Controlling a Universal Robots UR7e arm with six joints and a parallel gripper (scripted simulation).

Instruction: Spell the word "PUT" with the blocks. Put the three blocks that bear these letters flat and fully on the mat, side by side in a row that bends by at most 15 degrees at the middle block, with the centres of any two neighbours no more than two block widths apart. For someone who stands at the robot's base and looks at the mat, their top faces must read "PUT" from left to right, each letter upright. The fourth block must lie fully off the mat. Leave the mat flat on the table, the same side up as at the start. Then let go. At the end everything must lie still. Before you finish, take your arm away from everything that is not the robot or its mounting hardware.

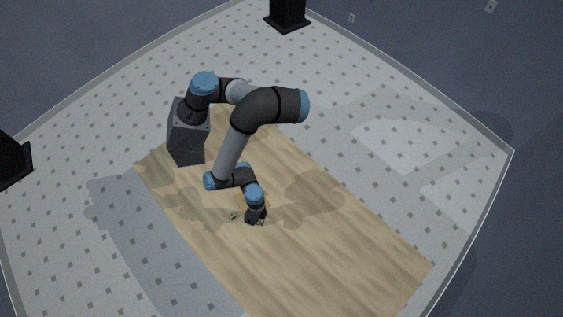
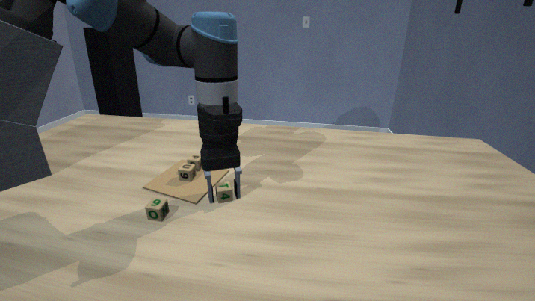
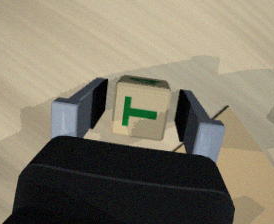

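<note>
Right now the T block is right at my hand. The rest, counted from my hand: tan mat: 11 cm behind, 4 cm to the left, 2 cm below; then U block: 11 cm behind, 4 cm to the left; then O block: 10 cm behind, 9 cm to the right.
</note>
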